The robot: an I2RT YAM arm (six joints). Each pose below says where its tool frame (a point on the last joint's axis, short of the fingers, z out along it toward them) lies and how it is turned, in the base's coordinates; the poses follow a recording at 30 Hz.
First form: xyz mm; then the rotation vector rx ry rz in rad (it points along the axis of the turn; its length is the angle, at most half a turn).
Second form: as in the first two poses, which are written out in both.
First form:
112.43 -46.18 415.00 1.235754 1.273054 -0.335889
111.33 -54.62 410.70 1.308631 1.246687 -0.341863
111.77 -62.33 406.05 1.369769 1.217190 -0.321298
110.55 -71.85 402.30 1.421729 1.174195 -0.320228
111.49 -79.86 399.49 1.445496 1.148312 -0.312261
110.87 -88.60 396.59 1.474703 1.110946 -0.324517
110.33 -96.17 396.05 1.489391 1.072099 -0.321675
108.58 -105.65 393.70 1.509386 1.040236 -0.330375
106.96 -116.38 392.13 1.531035 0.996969 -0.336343
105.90 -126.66 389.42 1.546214 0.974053 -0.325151
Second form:
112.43 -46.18 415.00 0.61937 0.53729 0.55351 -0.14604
111.33 -54.62 410.70 0.60603 0.56589 0.53911 -0.14783
111.77 -62.33 406.05 0.59768 0.59030 0.52455 -0.13846
110.55 -71.85 402.30 0.59321 0.61157 0.50509 -0.13775
111.49 -79.86 399.49 0.59288 0.62171 0.49389 -0.13430
110.87 -88.60 396.59 0.59195 0.63403 0.47764 -0.13952
110.33 -96.17 396.05 0.59659 0.64157 0.46182 -0.13856
108.58 -105.65 393.70 0.59677 0.65023 0.44812 -0.14232
106.96 -116.38 392.13 0.59875 0.66009 0.42983 -0.14501
105.90 -126.66 389.42 0.59938 0.66681 0.42006 -0.14022

